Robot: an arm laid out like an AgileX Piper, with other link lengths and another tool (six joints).
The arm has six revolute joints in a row. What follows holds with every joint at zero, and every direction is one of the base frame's.
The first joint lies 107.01 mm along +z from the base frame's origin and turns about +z.
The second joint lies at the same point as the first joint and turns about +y.
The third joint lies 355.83 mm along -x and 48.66 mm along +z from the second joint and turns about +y.
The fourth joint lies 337.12 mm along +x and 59.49 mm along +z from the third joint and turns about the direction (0.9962, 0, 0.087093).
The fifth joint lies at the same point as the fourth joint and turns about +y.
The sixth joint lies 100.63 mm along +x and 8.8 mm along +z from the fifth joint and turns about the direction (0.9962, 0, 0.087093).
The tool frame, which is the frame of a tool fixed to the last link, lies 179.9 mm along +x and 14 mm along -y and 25.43 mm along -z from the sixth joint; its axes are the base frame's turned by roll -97.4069, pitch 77.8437 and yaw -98.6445 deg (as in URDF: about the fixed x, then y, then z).
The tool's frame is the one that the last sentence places.
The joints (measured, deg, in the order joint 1, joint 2, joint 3, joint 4, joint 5, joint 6), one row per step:
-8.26, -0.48, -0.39, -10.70, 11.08, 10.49
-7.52, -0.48, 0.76, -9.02, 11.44, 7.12
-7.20, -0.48, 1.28, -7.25, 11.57, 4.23
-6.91, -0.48, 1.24, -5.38, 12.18, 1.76
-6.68, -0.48, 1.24, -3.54, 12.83, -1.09
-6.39, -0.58, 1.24, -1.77, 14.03, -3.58
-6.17, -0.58, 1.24, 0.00, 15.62, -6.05
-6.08, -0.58, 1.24, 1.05, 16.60, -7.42
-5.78, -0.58, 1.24, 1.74, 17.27, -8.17
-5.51, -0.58, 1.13, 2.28, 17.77, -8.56
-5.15, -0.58, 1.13, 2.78, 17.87, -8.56
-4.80, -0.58, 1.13, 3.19, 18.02, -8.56
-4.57, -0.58, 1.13, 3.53, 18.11, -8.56
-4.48, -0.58, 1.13, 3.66, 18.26, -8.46
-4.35, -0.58, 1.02, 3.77, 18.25, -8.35
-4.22, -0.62, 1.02, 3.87, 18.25, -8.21
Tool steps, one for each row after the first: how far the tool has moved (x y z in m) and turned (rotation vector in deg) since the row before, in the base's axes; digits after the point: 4 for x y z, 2 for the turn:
0.0002, 0.0033, -0.0137, -1.43, 1.83, 1.17
0.0002, 0.0022, -0.0061, -1.00, 0.87, 0.79
-0.0003, 0.0024, -0.0025, -0.50, 0.69, 0.69
-0.0005, 0.0020, -0.0029, -0.89, 0.81, 0.72
-0.0012, 0.0026, -0.0051, -0.56, 1.20, 0.76
-0.0019, 0.0027, -0.0072, -0.48, 1.66, 0.78
-0.0013, 0.0017, -0.0044, -0.19, 1.00, 0.46
-0.0008, 0.0024, -0.0030, 0.02, 0.67, 0.53
-0.0005, 0.0022, -0.0012, 0.19, 0.37, 0.42
0.0002, 0.0026, -0.0006, 0.51, 0.05, 0.40
0.0000, 0.0024, -0.0008, 0.42, 0.11, 0.39
0.0000, 0.0017, -0.0005, 0.34, 0.06, 0.26
-0.0002, 0.0008, -0.0007, 0.24, 0.13, 0.09
0.0002, 0.0008, 0.0011, 0.21, -0.13, 0.11
0.0001, 0.0009, 0.0001, 0.23, -0.05, 0.10

